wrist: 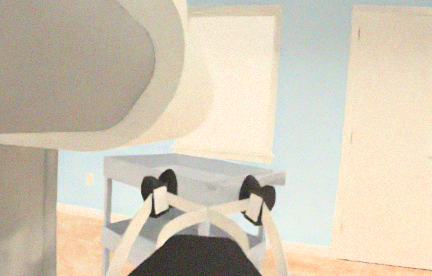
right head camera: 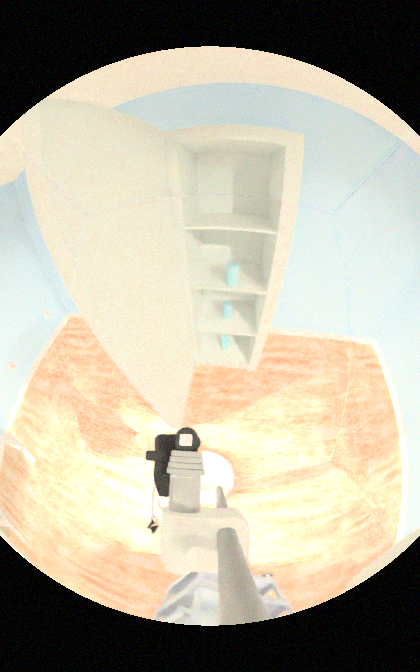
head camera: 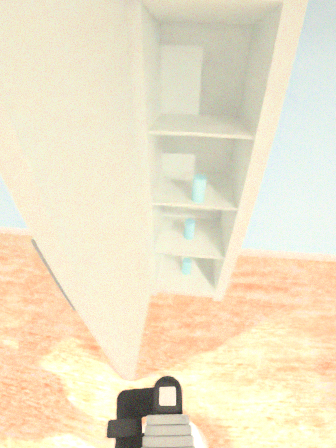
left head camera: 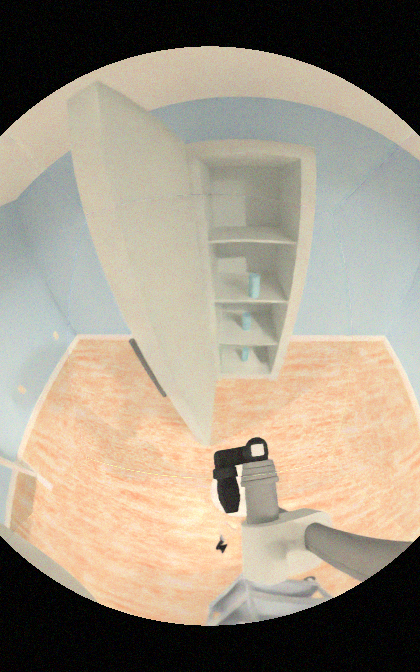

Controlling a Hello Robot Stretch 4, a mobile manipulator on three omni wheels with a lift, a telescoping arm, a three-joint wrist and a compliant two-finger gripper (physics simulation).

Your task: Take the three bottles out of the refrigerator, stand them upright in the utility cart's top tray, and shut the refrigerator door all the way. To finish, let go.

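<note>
The refrigerator (head camera: 267, 100) (left head camera: 308, 200) (right head camera: 294, 175) stands open, its door (head camera: 75, 150) (left head camera: 150, 240) (right head camera: 120, 240) swung out to the left. Three light-blue bottles stand upright inside on separate levels: the upper bottle (head camera: 199, 188) (left head camera: 254, 285) (right head camera: 232, 274), the middle bottle (head camera: 189, 229) (left head camera: 246, 321) (right head camera: 227, 309) and the bottom bottle (head camera: 186, 266) (left head camera: 245, 354) (right head camera: 225, 342). The grey utility cart (wrist: 190, 185) (left head camera: 270, 597) (right head camera: 187, 595) shows beyond the fingers in the wrist view; no bottle shows in its top tray. My gripper (wrist: 209, 187) is open and empty, away from the refrigerator.
The dark door handle (head camera: 52, 275) (left head camera: 147, 367) is on the door's far side. The door's lower free corner reaches close to my wrist in the head view. A window (wrist: 232, 85) and a closed room door (wrist: 385, 140) are behind the cart.
</note>
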